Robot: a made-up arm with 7 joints.
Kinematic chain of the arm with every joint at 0, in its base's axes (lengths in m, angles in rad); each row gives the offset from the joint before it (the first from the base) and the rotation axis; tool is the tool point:
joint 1: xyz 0 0 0.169 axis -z
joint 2: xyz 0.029 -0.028 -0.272 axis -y
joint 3: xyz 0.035 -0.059 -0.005 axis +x
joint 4: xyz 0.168 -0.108 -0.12 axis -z
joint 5: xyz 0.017 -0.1 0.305 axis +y
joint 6: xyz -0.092 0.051 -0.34 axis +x
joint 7: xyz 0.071 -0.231 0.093 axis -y
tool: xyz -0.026 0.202 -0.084
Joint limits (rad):
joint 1: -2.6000..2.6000
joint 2: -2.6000..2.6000
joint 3: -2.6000..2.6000
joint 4: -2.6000..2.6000
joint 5: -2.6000..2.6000
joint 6: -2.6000..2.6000
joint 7: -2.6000..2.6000
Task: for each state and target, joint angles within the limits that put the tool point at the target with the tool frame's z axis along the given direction. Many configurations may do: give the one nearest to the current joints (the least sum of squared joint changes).
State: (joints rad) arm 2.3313 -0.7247 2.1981 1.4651 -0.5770 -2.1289 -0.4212
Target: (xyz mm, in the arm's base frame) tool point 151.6 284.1 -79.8 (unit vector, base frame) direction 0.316 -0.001 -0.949
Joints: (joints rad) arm 2.0836 -1.7266 1.9209 2.0165 -1.1441 -1.3660 0.3775
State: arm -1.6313 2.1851 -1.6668 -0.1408 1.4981 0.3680 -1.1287
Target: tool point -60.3 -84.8 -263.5 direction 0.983 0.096 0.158
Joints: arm -2.1102 2.4775 -1.6931 0.1199 1.0505 0.3266 -1.6506
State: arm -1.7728 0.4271 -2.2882 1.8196 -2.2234 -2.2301 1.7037
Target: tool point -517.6 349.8 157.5 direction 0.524 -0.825 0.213
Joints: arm -1.5972 0.8606 -2.3964 1.0704 -2.1345 -2.4764 2.3035
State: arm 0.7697 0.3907 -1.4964 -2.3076 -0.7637 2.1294 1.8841
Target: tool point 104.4 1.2 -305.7 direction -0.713 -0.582 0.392
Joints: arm 0.8850 0.5242 -1.1416 -2.5570 -1.1498 1.9968 2.1122
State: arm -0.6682 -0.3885 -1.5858 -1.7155 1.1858 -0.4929 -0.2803
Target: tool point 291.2 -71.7 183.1 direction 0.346 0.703 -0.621
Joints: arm -0.2652 -0.3811 -1.4458 -0.9135 0.7543 0.2973 -0.2141
